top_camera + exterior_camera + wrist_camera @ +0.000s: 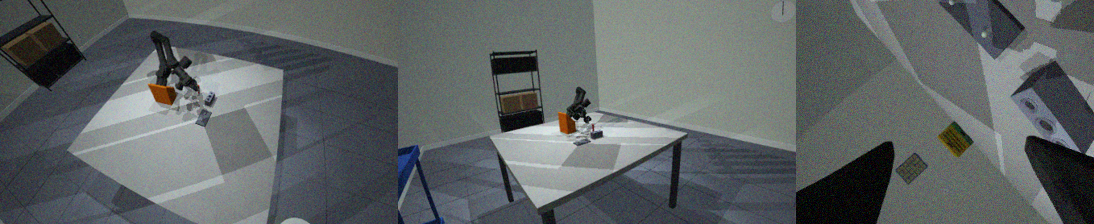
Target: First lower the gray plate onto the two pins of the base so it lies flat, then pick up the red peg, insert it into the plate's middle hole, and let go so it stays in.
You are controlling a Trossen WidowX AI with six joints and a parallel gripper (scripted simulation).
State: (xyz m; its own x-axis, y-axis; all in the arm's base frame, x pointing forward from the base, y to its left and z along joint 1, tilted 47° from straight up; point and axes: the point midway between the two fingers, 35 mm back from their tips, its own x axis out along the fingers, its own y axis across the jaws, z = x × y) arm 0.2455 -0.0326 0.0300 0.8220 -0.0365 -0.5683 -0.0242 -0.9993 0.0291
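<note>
Right now my gripper tip is 7 cm short of the gray plate, 5 cm to the right of it and 11 cm above it. Round my gripper tip: base (6 cm ahead, 10 cm to the right, 14 cm below); red peg (3 cm behind, 11 cm to the left, 11 cm below).
</note>
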